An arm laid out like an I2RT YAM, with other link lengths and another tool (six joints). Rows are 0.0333 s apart.
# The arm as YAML. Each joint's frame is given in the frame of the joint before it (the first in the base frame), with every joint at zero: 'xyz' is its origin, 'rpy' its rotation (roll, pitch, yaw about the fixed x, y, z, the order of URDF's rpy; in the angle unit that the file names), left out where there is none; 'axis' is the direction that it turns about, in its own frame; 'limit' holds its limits. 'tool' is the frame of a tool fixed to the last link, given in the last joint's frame.
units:
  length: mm
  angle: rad
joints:
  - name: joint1
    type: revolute
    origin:
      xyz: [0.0, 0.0, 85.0]
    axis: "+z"
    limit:
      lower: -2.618
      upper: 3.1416
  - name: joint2
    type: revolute
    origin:
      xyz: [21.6, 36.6, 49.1]
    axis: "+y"
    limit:
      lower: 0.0
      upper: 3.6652
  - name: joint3
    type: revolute
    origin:
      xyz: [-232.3, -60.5, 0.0]
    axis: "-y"
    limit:
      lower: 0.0
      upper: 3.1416
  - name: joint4
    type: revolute
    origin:
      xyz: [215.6, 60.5, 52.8]
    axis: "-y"
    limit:
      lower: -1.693
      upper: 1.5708
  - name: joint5
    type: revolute
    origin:
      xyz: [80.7, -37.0, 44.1]
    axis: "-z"
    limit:
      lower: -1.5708
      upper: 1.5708
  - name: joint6
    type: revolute
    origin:
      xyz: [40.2, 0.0, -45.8]
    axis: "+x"
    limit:
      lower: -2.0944
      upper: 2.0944
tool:
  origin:
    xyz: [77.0, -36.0, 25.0]
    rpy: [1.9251, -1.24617, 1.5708]
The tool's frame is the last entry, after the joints.
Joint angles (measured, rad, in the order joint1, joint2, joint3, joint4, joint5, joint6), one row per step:
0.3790, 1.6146, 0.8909, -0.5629, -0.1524, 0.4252
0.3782, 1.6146, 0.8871, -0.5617, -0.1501, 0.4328
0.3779, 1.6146, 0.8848, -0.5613, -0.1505, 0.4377
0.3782, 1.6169, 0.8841, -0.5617, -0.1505, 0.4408
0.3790, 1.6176, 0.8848, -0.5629, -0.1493, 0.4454
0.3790, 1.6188, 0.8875, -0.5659, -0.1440, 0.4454
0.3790, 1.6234, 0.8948, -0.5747, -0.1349, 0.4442
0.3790, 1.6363, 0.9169, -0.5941, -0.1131, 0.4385
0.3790, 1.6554, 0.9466, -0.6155, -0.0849, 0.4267
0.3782, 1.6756, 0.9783, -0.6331, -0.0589, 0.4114
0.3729, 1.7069, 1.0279, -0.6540, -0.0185, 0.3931
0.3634, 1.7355, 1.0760, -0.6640, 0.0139, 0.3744
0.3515, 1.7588, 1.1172, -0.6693, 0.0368, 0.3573
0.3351, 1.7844, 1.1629, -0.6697, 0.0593, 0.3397
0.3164, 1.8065, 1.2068, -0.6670, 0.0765, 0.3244
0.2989, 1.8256, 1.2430, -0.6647, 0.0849, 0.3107
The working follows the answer.
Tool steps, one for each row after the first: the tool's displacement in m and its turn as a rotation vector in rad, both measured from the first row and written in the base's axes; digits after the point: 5 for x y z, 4 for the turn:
-0.00095, -0.00099, -0.00095, -0.0015, 0.0034, -0.0087
-0.00167, -0.00136, -0.00160, -0.0009, 0.0065, -0.0135
-0.00222, -0.00151, -0.00245, -0.0015, 0.0104, -0.0161
-0.00247, -0.00155, -0.00256, -0.0021, 0.0122, -0.0201
-0.00213, -0.00211, -0.00224, -0.0074, 0.0117, -0.0215
-0.00158, -0.00308, -0.00188, -0.0181, 0.0137, -0.0229
0.00128, -0.00475, -0.00017, -0.0425, 0.0139, -0.0232
0.00593, -0.00648, 0.00197, -0.0742, 0.0112, -0.0191
0.01179, -0.00762, 0.00452, -0.1029, 0.0046, -0.0118
0.02214, -0.01025, 0.00886, -0.1440, -0.0100, -0.0097
0.03405, -0.01273, 0.01386, -0.1740, -0.0320, -0.0103
0.04487, -0.01545, 0.01847, -0.1944, -0.0526, -0.0128
0.05772, -0.01922, 0.02384, -0.2129, -0.0788, -0.0204
0.07048, -0.02362, 0.02982, -0.2253, -0.1068, -0.0320
0.08085, -0.02770, 0.03424, -0.2314, -0.1271, -0.0411

Tool pose at each row, in the base's axes (x y z in m, rotation vector in rad; rounded; the steps above come from the unrounded poses):
0.27988, 0.08432, 0.06979, -2.5293, -0.4467, -0.2454
0.27893, 0.08333, 0.06883, -2.5332, -0.4348, -0.2440
0.27820, 0.08296, 0.06819, -2.5340, -0.4274, -0.2420
0.27766, 0.08281, 0.06733, -2.5354, -0.4227, -0.2379
0.27741, 0.08277, 0.06722, -2.5371, -0.4172, -0.2370
0.27775, 0.08221, 0.06754, -2.5426, -0.4168, -0.2374
0.27830, 0.08124, 0.06790, -2.5534, -0.4166, -0.2335
0.28116, 0.07957, 0.06961, -2.5774, -0.4215, -0.2292
0.28580, 0.07784, 0.07176, -2.6071, -0.4348, -0.2256
0.29167, 0.07670, 0.07431, -2.6330, -0.4534, -0.2263
0.30202, 0.07407, 0.07865, -2.6723, -0.4714, -0.2373
0.31392, 0.07159, 0.08364, -2.7013, -0.4866, -0.2614
0.32474, 0.06887, 0.08825, -2.7214, -0.4965, -0.2864
0.33760, 0.06510, 0.09363, -2.7405, -0.5015, -0.3214
0.35036, 0.06070, 0.09961, -2.7543, -0.5004, -0.3618
0.36072, 0.05663, 0.10403, -2.7615, -0.4980, -0.3921

